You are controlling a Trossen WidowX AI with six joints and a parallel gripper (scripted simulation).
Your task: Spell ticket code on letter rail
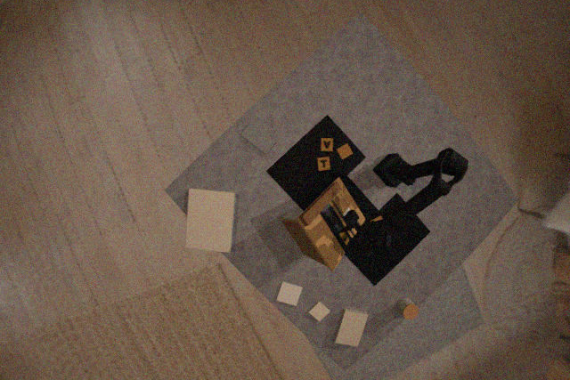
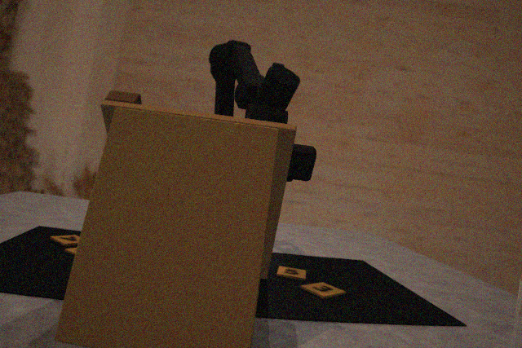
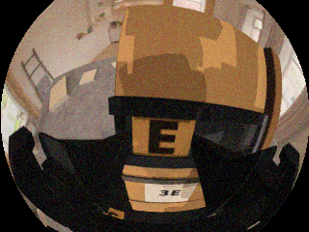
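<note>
Right now the white ticket is 80 mm below my gripper tip and 70 mm behind it. From my gripper tip the other things lie so: black mat: 180 mm behind, 160 mm below, 10 mm to the right; then grey slab: 540 mm to the right, 160 mm below, 90 mm behind; then tan letter tile e: right at my gripper tip.
</note>
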